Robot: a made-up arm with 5 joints.
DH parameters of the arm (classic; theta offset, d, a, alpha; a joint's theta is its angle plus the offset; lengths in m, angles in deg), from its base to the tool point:
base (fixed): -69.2 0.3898 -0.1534 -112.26
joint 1: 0 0.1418 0.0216 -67.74
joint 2: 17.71 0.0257 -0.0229 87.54
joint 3: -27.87 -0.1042 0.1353 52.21
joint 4: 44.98 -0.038 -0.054 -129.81
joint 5: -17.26 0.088 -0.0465 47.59
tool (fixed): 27.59 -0.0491 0 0
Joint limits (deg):
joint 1: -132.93..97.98
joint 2: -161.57..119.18
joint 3: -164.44..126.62
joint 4: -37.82..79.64
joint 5: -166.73..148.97
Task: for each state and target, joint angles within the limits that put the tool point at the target. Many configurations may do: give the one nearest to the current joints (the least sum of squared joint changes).
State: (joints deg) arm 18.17 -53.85 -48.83 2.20 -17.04
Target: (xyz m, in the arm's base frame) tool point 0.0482 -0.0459 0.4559
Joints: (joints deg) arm -9.27 -67.02 -51.88 33.34 -13.17
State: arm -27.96 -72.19 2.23 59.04 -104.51
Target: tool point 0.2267 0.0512 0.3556
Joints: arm -20.65 -99.06 7.09 52.96 -108.50
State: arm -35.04 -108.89 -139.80 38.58 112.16
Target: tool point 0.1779 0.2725 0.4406
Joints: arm -91.83 -159.06 -128.25 11.14 112.66
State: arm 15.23 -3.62 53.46 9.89 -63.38
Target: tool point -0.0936 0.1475 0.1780
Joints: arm 1.11 -2.52 68.74 0.94 -82.84
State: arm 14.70 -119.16 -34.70 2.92 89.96
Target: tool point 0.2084 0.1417 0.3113
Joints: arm 1.12 -158.17 -36.23 -12.79 88.90
